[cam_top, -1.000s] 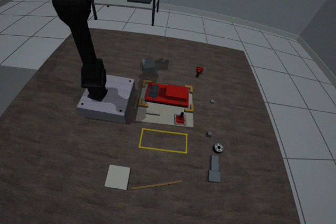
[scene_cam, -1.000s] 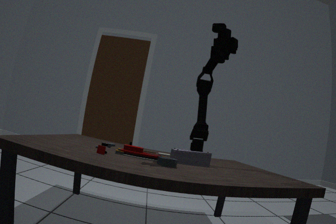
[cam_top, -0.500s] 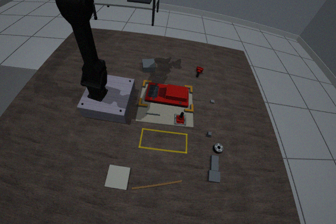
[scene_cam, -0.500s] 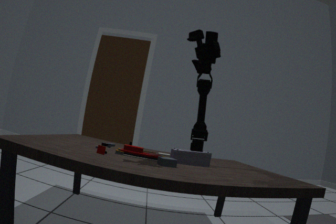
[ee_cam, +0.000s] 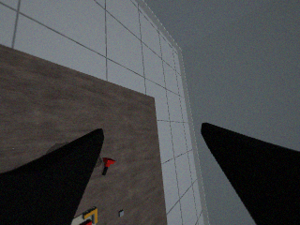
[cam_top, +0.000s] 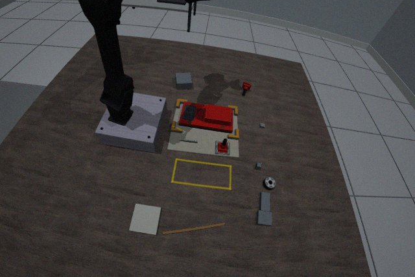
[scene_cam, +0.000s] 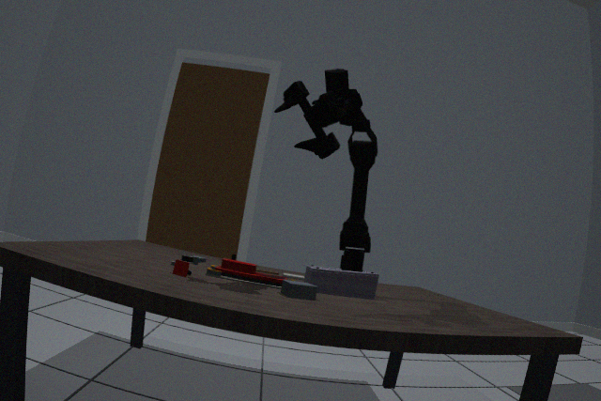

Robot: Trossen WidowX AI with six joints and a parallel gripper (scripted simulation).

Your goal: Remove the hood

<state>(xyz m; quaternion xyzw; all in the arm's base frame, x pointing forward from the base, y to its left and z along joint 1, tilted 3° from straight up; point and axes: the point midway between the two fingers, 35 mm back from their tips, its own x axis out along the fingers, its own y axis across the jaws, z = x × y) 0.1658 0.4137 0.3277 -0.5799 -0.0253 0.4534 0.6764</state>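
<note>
My gripper tip is 11 cm short of the hood, 28 cm to the left of it and 34 cm above it. From my gripper tip the other things lie so: pale card: 70 cm to the right, 38 cm below; wooden stick: 14 cm ahead, 68 cm to the right, 38 cm below; wheel: 34 cm ahead, 49 cm to the right, 37 cm below.
</note>
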